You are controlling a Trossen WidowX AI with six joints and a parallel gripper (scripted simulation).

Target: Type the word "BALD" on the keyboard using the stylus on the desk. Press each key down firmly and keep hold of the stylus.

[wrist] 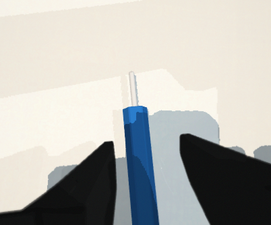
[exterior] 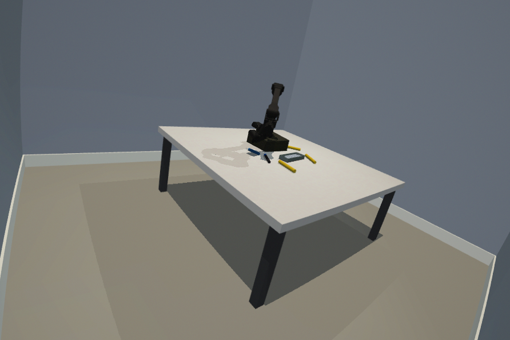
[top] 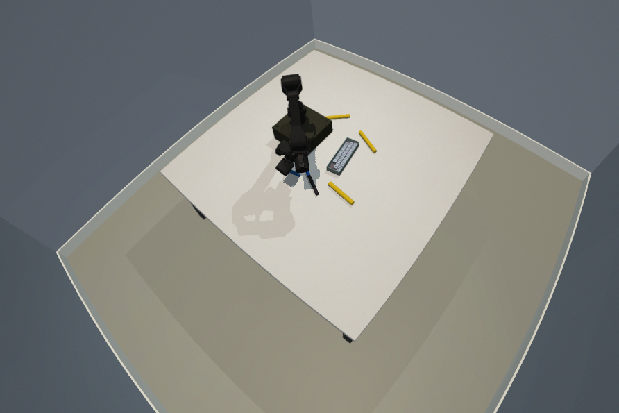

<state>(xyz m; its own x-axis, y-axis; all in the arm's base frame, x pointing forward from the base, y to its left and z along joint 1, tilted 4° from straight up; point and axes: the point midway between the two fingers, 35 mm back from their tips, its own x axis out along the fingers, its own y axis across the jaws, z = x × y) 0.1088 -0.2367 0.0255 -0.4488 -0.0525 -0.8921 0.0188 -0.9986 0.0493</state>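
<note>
My gripper tip is 6 cm above the blue stylus and 2 cm past it. From my gripper tip the other things lie so: grey stylus tip 6 cm below, 5 cm behind; then yellow stick 28 cm ahead, 5 cm below, 1 cm to the left.
</note>
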